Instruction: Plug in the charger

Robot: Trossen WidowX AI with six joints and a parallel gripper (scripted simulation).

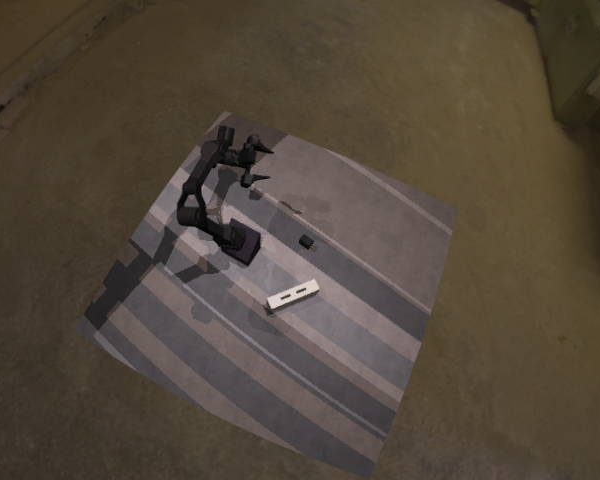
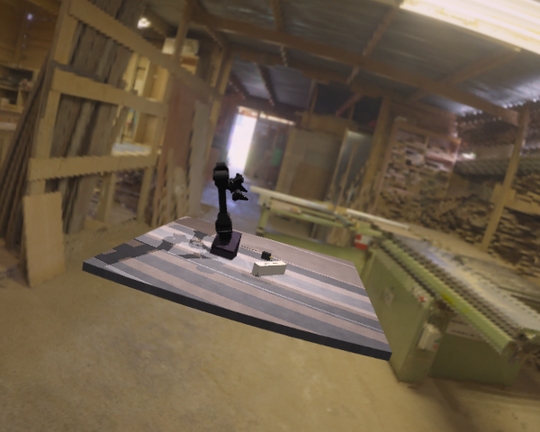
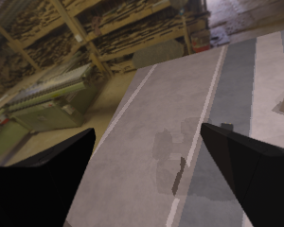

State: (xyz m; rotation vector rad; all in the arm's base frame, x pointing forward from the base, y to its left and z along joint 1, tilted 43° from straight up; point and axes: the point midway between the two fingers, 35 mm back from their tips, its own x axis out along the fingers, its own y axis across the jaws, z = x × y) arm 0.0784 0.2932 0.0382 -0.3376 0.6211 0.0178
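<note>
Right now the black two-prong charger is 310 mm below my gripper tip, 210 mm ahead of it and 110 mm to the right of it.
</note>
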